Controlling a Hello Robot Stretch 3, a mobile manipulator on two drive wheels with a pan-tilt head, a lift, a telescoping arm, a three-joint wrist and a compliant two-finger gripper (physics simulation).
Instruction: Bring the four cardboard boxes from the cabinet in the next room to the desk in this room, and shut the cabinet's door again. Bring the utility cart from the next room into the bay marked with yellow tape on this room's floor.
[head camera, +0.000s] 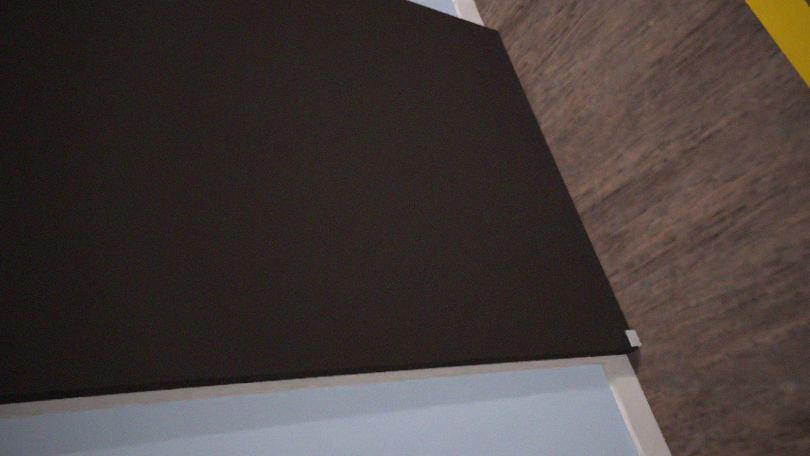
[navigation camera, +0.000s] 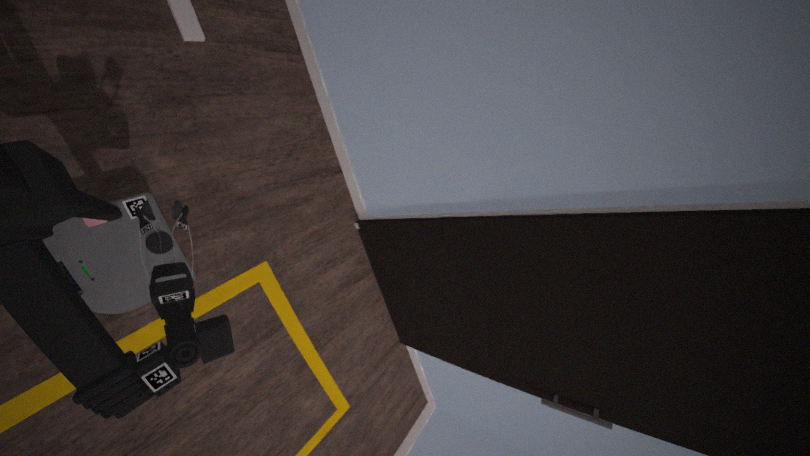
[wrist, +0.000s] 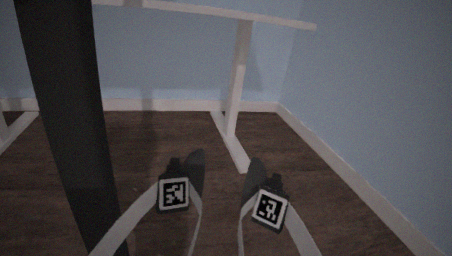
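My gripper is open, with nothing between its fingertips; in the navigation view it hangs over my grey base. Part of the desk shows in the wrist view as a white frame, with a leg and a floor foot, beyond the fingers. Yellow tape of the bay lies on the wood floor; in the navigation view it passes under my wrist and has a corner near the base. The cardboard boxes, the cabinet and the utility cart do not show in these views.
A large dark door panel stands beside the light blue wall; a bar handle is at its edge. A white foot lies on the floor. A dark column crosses the left of the wrist view.
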